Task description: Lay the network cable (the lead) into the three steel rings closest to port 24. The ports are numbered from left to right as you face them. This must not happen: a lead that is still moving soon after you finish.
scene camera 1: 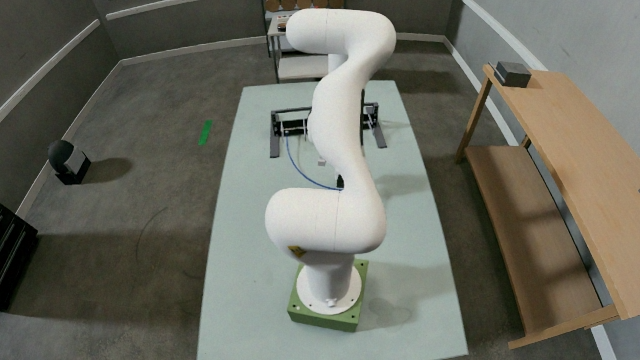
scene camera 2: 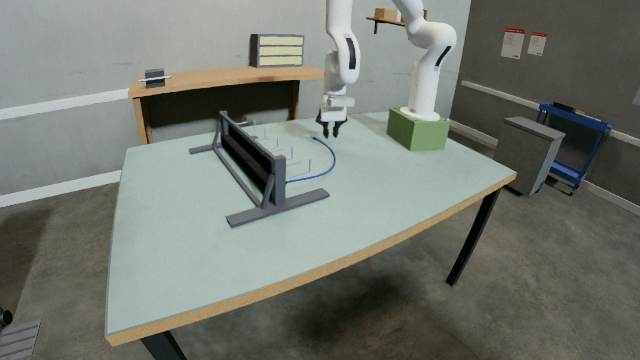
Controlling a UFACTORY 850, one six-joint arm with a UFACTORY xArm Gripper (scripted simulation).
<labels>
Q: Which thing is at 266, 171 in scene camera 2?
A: A dark grey patch panel rack.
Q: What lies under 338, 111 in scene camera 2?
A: The gripper.
</labels>
